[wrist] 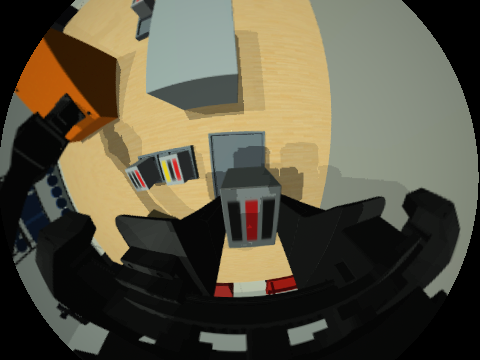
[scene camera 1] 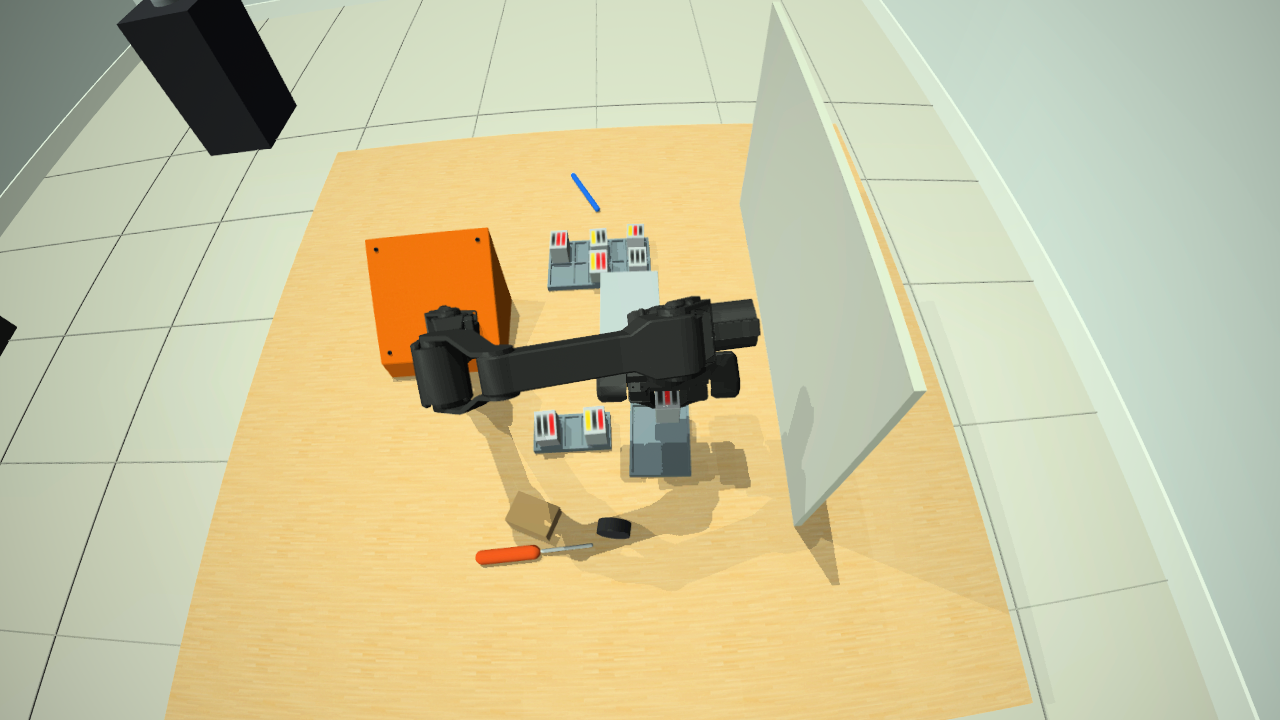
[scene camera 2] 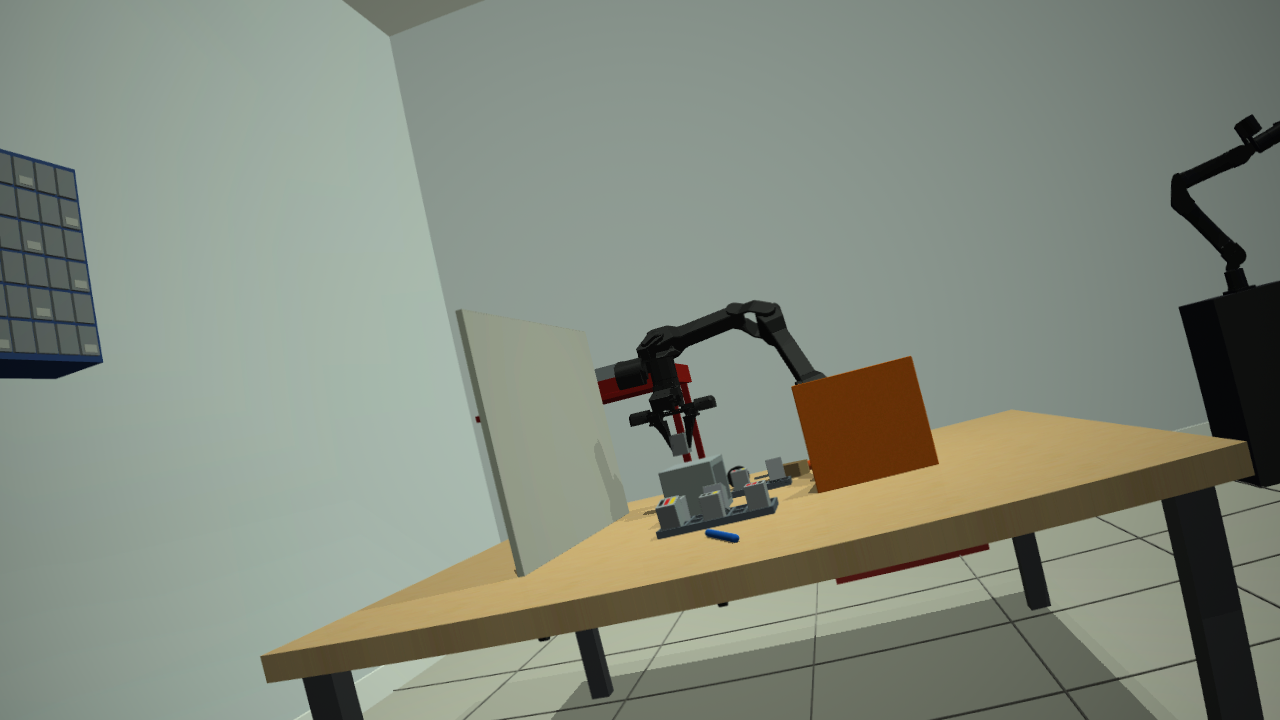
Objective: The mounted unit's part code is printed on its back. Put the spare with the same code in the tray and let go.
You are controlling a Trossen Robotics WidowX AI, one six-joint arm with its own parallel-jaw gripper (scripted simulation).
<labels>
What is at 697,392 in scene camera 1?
My gripper.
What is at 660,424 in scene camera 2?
My gripper.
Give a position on a brown block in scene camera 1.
537,517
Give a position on a grey tray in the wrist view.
235,149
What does my gripper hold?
A grey spare.
</labels>
